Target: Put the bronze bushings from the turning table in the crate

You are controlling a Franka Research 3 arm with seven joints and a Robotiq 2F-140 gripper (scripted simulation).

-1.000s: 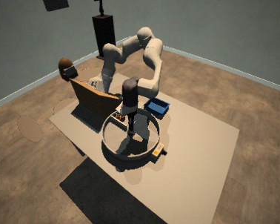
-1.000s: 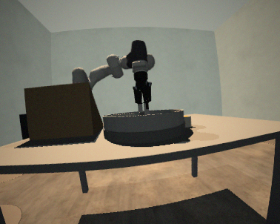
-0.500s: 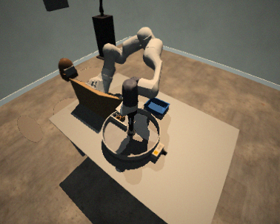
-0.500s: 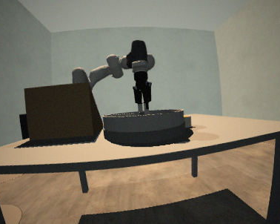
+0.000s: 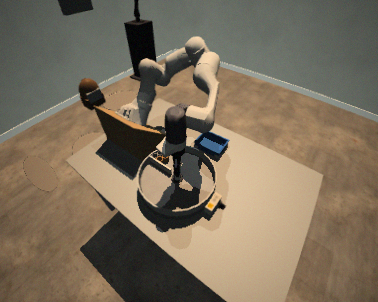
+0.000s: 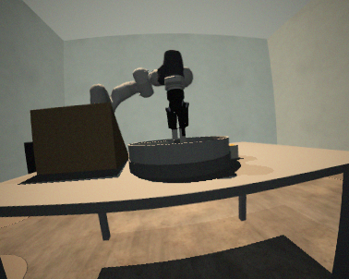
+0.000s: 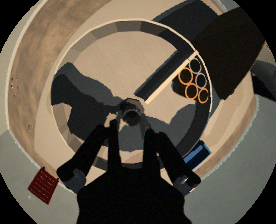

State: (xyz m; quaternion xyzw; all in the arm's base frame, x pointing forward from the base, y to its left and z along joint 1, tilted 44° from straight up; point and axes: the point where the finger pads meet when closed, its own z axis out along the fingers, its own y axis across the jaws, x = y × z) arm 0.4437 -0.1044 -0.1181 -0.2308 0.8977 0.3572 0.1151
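Right now the round grey turning table is 60 mm below my hand and 10 mm behind it. From my hand the other things lie so: blue crate: 360 mm to the left, 90 mm below, 20 mm ahead.
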